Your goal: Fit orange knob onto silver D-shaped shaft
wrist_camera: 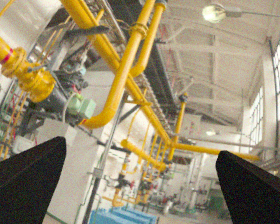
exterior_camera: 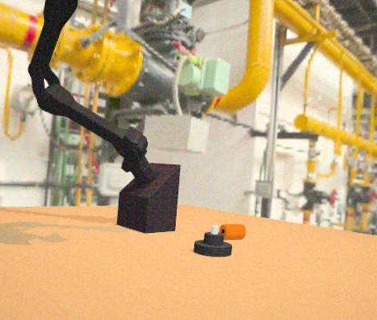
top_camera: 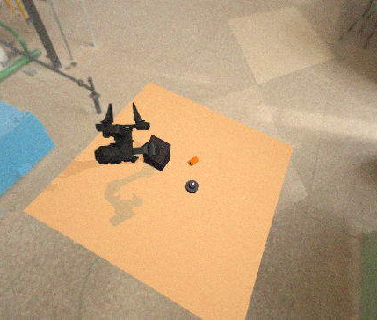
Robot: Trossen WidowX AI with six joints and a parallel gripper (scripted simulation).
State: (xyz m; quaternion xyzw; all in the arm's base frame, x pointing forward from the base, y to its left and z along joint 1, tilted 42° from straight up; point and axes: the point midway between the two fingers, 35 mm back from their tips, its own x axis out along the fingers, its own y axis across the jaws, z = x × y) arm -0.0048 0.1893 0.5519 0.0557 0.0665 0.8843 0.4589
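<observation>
My gripper tip is now 68 cm above the orange knob, 36 cm to the right of it and 20 cm short of it. The rest, counted from my gripper tip: round black pedestal: 67 cm below, 30 cm ahead, 19 cm to the left.
</observation>
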